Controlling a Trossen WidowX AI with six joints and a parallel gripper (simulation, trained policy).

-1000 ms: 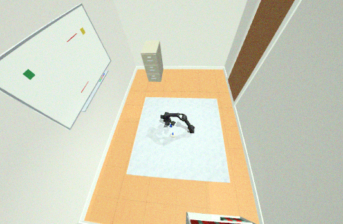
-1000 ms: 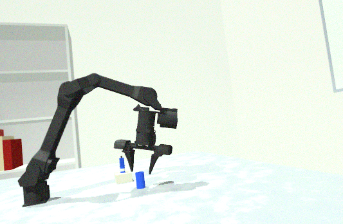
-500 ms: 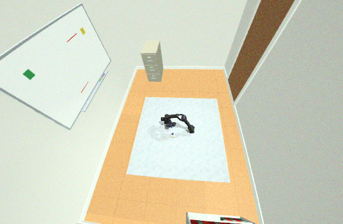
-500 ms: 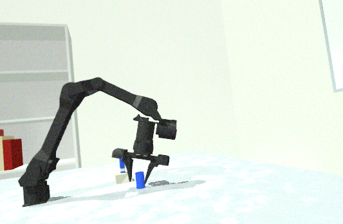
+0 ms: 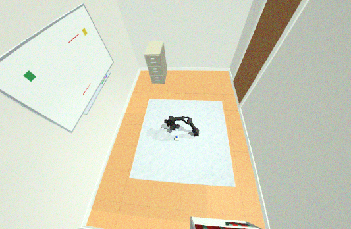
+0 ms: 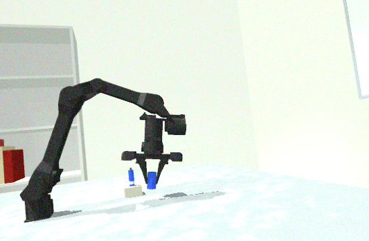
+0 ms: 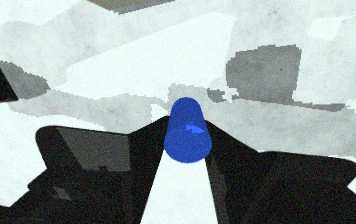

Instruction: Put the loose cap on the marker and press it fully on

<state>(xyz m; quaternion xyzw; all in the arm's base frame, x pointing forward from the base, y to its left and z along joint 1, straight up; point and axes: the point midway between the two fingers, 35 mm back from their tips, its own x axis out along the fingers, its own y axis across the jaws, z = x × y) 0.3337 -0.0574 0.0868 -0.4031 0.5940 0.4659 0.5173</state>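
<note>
The cream holder block lies 50 mm behind my gripper tip, 140 mm to the left of it and 40 mm below it. Round my gripper tip: blue cap: 10 mm above.
</note>
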